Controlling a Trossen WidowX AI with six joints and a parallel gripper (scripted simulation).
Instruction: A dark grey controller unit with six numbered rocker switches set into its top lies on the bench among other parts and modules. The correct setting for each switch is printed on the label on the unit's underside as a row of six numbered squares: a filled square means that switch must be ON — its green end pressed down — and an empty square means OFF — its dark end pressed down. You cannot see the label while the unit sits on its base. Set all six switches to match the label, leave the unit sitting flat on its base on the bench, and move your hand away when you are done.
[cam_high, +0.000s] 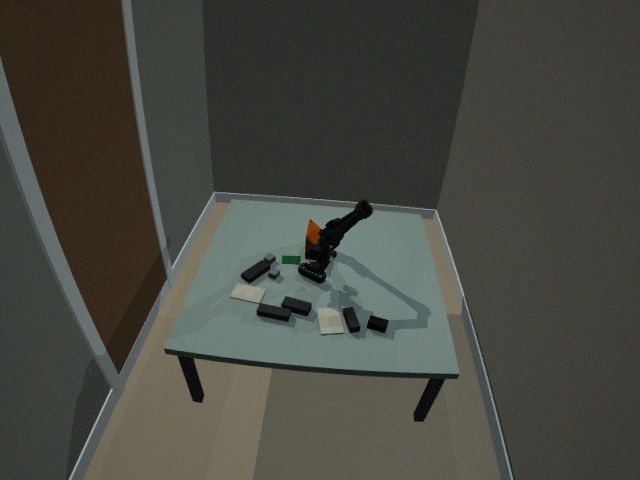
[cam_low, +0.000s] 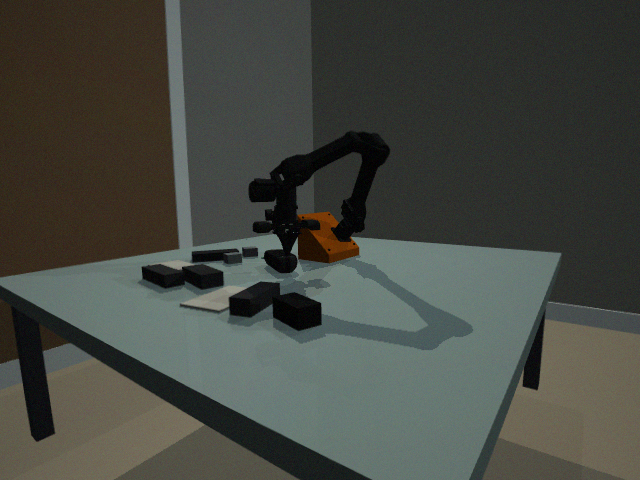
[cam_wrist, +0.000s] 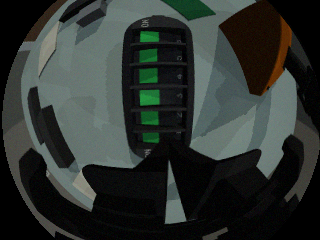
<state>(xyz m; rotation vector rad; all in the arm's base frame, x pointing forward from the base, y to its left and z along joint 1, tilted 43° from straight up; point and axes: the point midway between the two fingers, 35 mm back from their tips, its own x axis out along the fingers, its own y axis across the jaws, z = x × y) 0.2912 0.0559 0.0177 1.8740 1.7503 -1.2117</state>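
The green card lies 12 cm behind my gripper tip, 19 cm to the right of it and 5 cm below it. Also, from my gripper tip: long black block (4 cm ahead, 34 cm to the right, 3 cm below).
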